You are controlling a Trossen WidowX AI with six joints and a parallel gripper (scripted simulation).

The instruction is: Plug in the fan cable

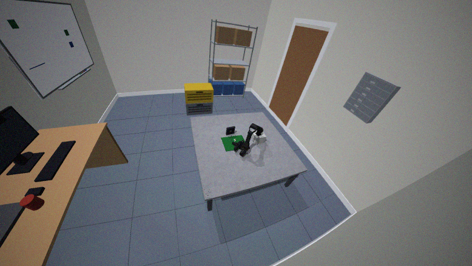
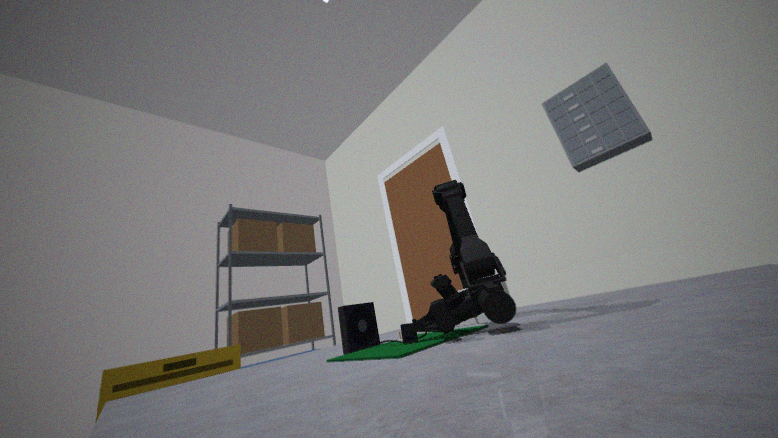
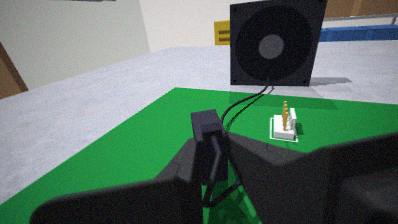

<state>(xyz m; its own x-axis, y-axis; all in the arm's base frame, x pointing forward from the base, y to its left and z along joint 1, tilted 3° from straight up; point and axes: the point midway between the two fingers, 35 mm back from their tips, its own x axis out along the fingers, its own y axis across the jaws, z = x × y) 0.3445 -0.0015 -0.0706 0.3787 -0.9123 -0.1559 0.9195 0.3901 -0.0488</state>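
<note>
My gripper tip is 10 mm above the dark fan plug. Also, from my gripper tip: white four-pin fan header: 60 mm behind, 60 mm to the right, 30 mm below; then black fan: 50 mm behind, 200 mm to the right, 30 mm above; then green board: 30 mm behind, 30 mm to the right, 50 mm below.
</note>
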